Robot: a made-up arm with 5 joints. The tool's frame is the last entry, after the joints. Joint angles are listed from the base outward. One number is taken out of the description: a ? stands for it. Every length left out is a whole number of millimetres.
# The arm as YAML. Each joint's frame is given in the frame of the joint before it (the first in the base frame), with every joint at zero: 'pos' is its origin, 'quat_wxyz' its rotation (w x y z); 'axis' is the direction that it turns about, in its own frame. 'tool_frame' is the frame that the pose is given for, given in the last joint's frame.
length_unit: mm
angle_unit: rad
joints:
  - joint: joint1
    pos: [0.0, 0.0, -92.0]
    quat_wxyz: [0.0, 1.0, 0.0, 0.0]
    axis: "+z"
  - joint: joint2
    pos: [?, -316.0, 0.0]
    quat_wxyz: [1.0, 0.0, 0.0, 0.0]
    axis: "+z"
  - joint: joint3
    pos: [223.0, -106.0, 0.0]
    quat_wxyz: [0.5, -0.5, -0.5, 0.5]
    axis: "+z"
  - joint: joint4
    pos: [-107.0, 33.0, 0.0]
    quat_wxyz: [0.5, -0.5, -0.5, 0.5]
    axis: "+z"
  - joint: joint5
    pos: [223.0, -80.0, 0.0]
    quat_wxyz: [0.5, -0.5, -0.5, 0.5]
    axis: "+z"
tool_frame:
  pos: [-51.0, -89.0, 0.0]
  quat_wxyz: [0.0, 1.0, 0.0, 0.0]
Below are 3 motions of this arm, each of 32 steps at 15 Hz.
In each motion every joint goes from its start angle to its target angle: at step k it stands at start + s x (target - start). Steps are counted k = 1, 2, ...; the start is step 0. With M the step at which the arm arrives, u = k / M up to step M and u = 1 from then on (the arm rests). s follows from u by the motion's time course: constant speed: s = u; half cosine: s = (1 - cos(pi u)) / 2; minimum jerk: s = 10 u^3 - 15 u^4 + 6 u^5.
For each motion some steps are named. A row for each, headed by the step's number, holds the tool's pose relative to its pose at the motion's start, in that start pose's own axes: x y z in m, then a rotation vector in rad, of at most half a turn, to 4 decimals.
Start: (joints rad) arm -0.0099 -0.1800 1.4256 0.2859 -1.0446
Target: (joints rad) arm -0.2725 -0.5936 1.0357 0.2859 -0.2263
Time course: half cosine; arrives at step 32
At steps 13, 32:
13: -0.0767 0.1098 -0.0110 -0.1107 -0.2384 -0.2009
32: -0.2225 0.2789 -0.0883 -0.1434 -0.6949 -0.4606

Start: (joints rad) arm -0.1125 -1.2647 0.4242 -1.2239 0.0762
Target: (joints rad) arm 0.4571 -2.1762 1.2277 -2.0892 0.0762
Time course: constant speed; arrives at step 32
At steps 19, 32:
19: -0.1879 -0.1864 -0.1405 0.1676 -0.6179 0.4960
32: -0.2259 -0.3458 -0.2589 0.4012 -1.0432 0.8110

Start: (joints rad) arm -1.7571 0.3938 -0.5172 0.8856 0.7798
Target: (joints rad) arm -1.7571 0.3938 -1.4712 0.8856 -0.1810
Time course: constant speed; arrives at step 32
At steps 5, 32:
5: -0.0031 -0.0498 0.0180 0.0720 0.0613 0.2654
32: 0.1520 -0.3184 0.0190 0.6374 0.1968 1.6665

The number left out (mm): -70.0
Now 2 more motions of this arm.
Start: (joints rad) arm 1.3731 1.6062 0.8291 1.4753 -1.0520
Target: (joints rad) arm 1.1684 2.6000 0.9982 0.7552 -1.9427
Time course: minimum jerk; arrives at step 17
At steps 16, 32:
16: -0.1294 -0.3285 0.0265 -0.0530 -0.3639 0.5296
32: -0.1296 -0.3291 0.0264 -0.0533 -0.3642 0.5304

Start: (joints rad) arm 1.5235 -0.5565 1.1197 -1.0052 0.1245
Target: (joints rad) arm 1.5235 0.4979 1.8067 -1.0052 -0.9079
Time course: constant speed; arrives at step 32
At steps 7, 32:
7: -0.0161 -0.0086 -0.0522 -0.1548 0.2137 0.3054
32: -0.0493 -0.1083 -0.1169 0.0107 1.2498 1.3678

